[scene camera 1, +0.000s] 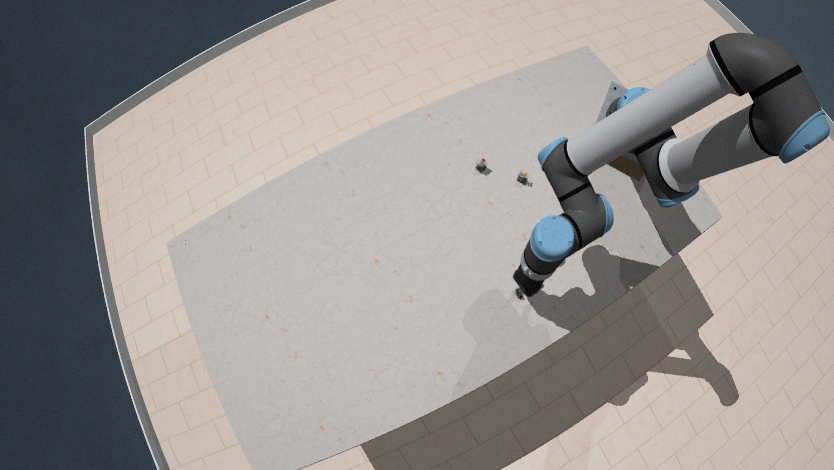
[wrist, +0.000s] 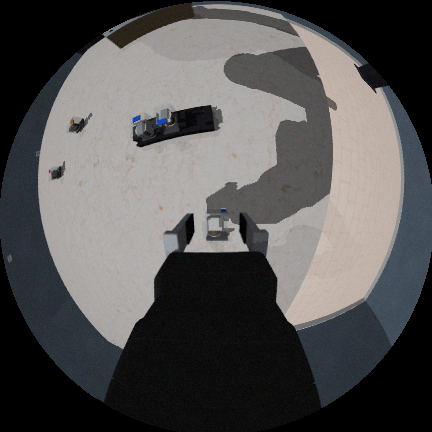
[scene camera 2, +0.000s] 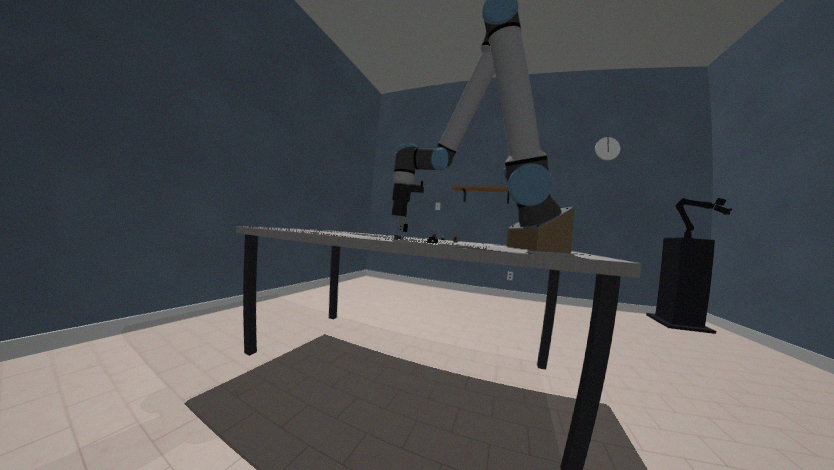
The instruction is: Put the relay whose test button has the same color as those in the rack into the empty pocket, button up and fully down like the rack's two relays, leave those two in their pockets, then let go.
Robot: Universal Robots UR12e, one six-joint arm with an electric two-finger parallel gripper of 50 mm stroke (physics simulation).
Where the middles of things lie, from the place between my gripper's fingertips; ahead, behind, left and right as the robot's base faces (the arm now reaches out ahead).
Labels:
My hand is 110 mm past the black rack (wrist: 198, 119), 70 mm to the left of it and 30 mm above it.

